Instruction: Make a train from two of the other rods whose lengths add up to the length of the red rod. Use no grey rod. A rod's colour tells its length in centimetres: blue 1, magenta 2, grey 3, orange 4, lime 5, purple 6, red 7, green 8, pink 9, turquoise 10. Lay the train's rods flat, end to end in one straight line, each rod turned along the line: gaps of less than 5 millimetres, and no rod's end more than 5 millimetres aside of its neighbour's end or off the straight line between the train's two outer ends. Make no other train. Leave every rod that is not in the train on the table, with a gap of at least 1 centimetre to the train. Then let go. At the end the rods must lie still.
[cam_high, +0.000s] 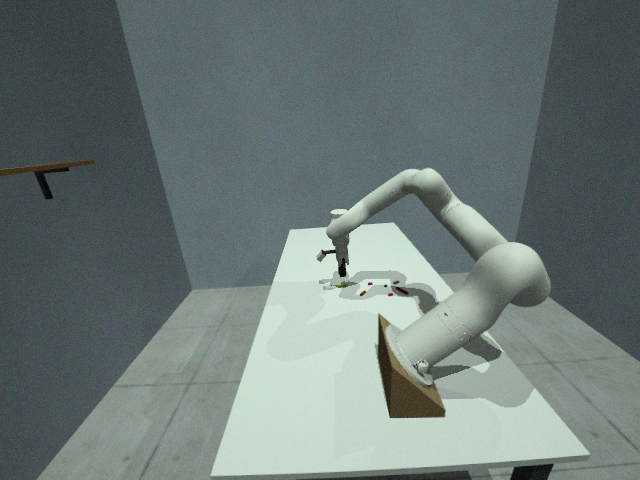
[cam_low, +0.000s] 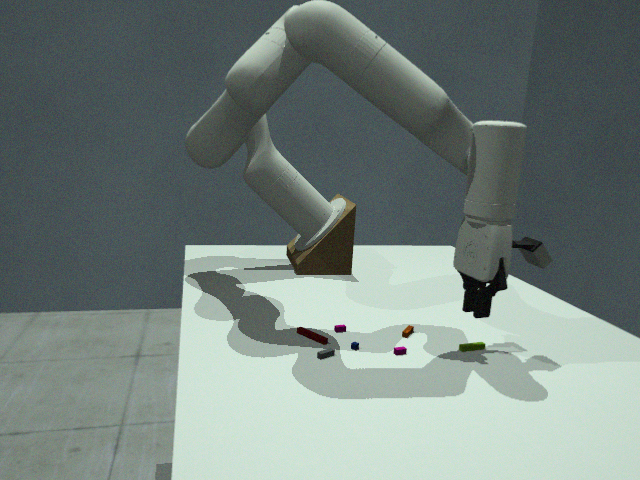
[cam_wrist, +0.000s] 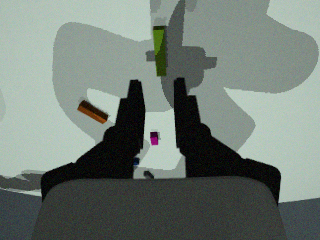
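Right now my hand is 80 mm above the lime rod. Also, from my hand: grey rod (20 mm ahead, 270 mm to the right, 80 mm below); orange rod (70 mm behind, 100 mm to the right, 80 mm below); blue rod (10 mm behind, 220 mm to the right, 80 mm below).
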